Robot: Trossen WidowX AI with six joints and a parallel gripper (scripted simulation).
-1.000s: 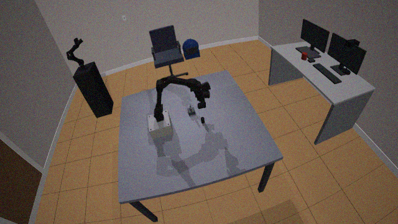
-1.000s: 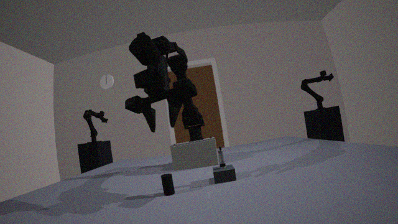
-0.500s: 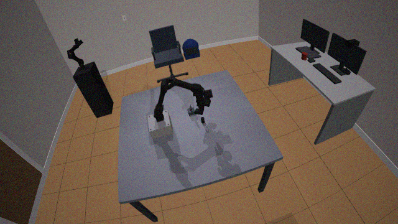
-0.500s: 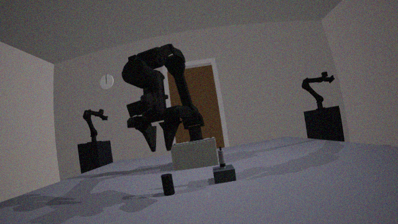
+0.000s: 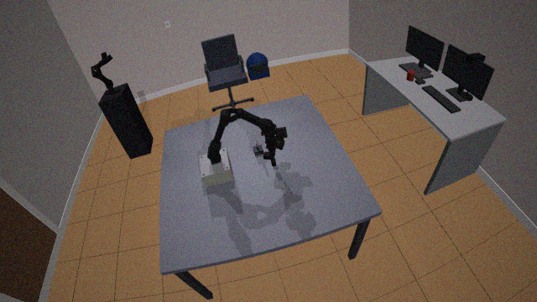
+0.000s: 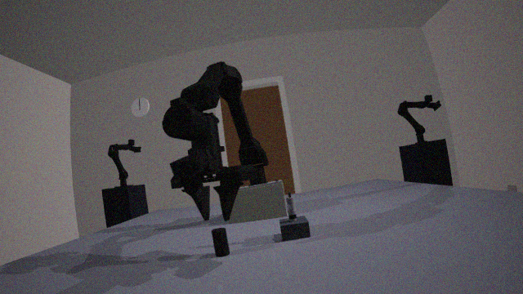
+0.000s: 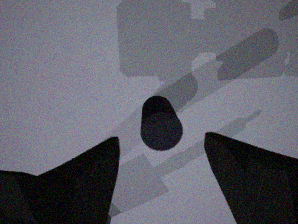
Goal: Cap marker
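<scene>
The dark marker cap is 5 cm below my gripper tip. Round my gripper tip: holder block 7 cm behind, 15 cm to the left, 6 cm below.
</scene>
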